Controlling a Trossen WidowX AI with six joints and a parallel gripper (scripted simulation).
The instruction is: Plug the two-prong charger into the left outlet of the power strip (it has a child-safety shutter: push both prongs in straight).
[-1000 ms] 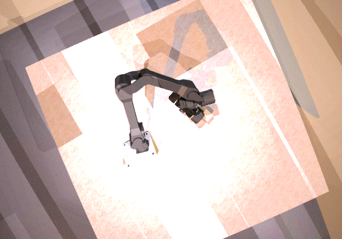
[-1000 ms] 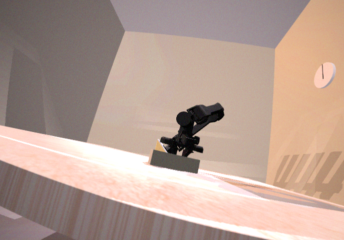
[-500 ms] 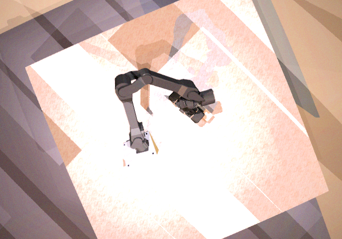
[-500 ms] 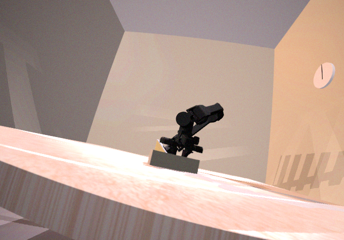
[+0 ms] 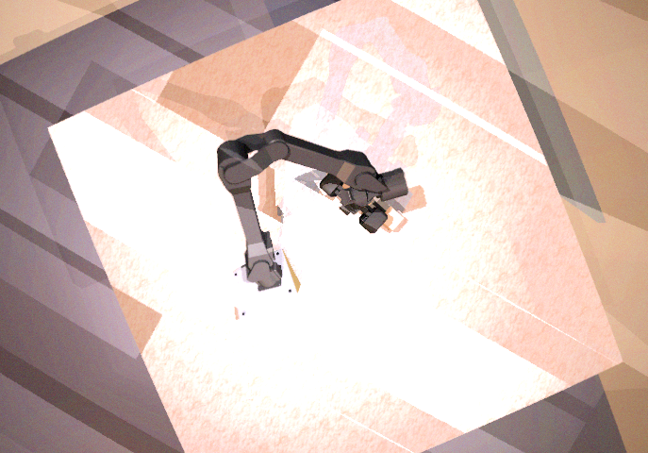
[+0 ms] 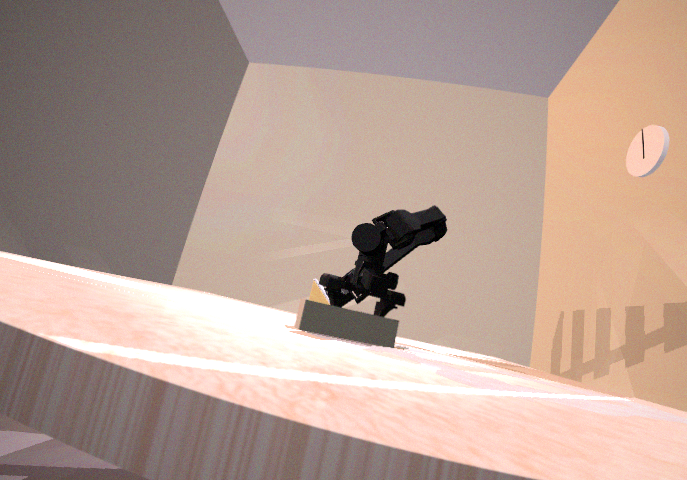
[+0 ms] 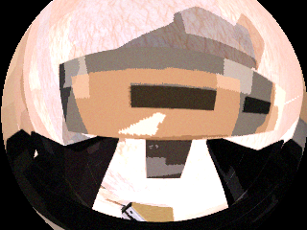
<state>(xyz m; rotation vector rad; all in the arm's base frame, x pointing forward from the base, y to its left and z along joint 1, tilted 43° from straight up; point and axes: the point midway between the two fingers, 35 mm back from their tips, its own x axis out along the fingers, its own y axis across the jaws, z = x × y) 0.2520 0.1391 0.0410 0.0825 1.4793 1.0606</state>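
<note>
Now: the two-prong charger 10 mm to the left of my gripper tip, 10 mm ahead of it and 10 mm above it.
</note>
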